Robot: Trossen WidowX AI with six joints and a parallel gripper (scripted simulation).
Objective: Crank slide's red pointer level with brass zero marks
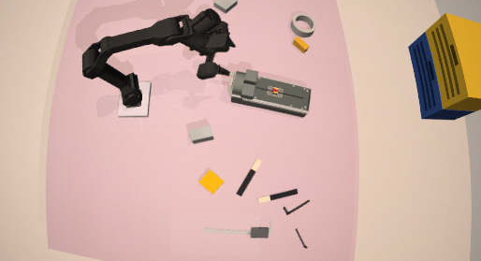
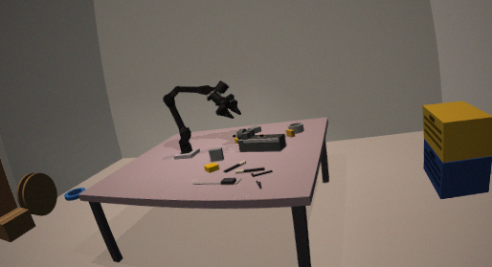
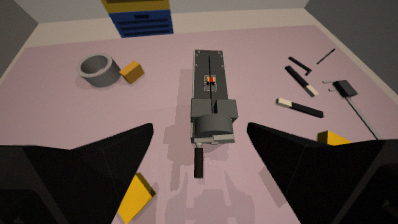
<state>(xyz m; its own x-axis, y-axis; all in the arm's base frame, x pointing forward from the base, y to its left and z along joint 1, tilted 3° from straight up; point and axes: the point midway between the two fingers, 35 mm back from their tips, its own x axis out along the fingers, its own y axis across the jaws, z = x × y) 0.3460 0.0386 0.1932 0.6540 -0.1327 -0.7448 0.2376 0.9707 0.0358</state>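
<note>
Right now the dark crank handle is 30 mm behind my gripper tip, 10 mm to the left of it and 120 mm below it. Round my gripper tip: orange block (280 mm ahead, 140 mm to the left, 180 mm below); red pointer (140 mm ahead, 70 mm to the right, 120 mm below).
</note>
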